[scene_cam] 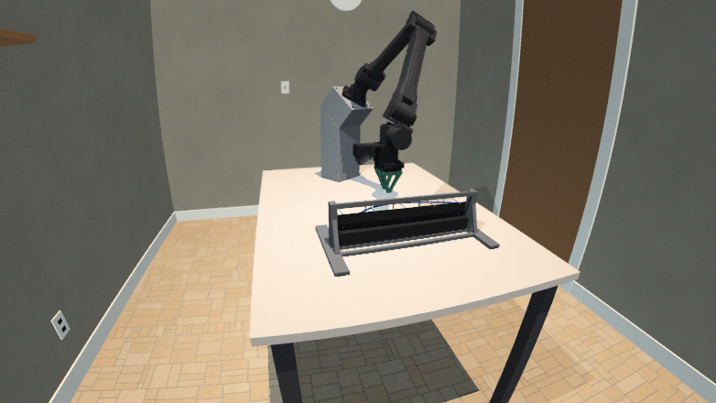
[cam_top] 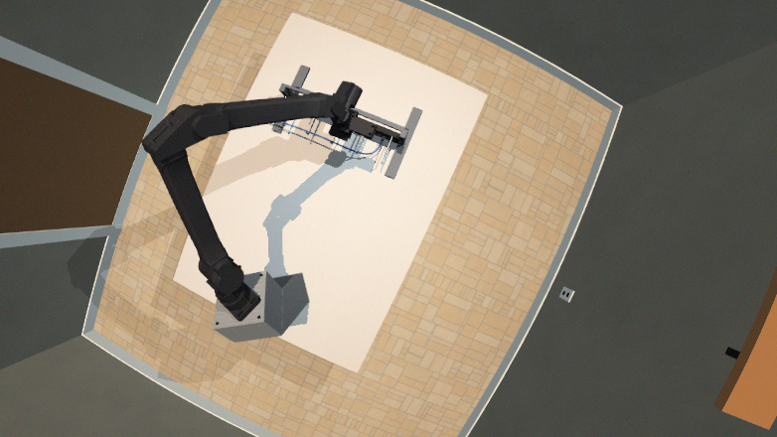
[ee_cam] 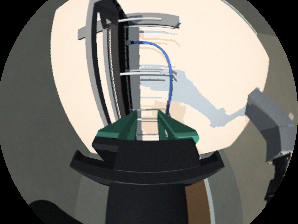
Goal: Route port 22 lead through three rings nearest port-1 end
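Right now the grey rack is 80 mm below my hand, 70 mm to the left of it and 40 mm ahead of it.
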